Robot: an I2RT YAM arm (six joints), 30 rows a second.
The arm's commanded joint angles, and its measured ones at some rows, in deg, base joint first. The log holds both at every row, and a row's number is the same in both.
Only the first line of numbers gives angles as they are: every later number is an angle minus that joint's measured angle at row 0.
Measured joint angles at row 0:
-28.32, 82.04, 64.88, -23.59, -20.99, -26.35
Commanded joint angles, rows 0 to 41:
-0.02, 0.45, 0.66, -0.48, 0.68, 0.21
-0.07, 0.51, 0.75, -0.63, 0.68, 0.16
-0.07, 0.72, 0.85, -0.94, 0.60, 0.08
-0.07, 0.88, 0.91, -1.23, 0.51, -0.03
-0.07, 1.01, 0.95, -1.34, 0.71, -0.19
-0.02, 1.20, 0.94, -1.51, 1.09, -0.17
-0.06, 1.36, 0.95, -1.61, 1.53, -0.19
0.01, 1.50, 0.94, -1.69, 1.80, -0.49
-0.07, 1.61, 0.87, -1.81, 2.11, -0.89
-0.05, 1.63, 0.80, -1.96, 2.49, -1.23
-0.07, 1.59, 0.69, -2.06, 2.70, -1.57
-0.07, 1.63, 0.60, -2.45, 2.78, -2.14
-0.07, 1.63, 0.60, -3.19, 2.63, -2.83
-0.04, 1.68, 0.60, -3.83, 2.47, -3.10
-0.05, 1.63, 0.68, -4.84, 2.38, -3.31
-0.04, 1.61, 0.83, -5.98, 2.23, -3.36
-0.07, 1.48, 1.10, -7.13, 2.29, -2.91
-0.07, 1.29, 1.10, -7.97, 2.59, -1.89
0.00, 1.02, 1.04, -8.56, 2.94, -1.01
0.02, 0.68, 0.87, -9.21, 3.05, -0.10
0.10, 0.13, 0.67, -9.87, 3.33, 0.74
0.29, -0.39, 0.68, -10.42, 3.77, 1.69
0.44, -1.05, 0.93, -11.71, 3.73, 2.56
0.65, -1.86, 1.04, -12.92, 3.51, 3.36
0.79, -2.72, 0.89, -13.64, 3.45, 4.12
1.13, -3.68, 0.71, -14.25, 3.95, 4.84
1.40, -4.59, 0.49, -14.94, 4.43, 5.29
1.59, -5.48, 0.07, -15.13, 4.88, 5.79
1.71, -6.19, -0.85, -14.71, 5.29, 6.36
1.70, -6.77, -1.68, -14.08, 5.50, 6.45
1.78, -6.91, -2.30, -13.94, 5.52, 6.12
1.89, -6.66, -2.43, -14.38, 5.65, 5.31
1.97, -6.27, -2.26, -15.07, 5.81, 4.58
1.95, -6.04, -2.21, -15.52, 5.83, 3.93
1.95, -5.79, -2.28, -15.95, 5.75, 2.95
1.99, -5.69, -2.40, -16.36, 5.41, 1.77
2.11, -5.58, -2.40, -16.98, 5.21, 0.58
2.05, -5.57, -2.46, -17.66, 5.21, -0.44
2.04, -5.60, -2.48, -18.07, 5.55, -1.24
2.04, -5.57, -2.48, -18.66, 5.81, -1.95
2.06, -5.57, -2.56, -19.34, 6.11, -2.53
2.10, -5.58, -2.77, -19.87, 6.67, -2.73
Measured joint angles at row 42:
1.97, -5.62, -2.53, -17.10, 5.72, 0.11
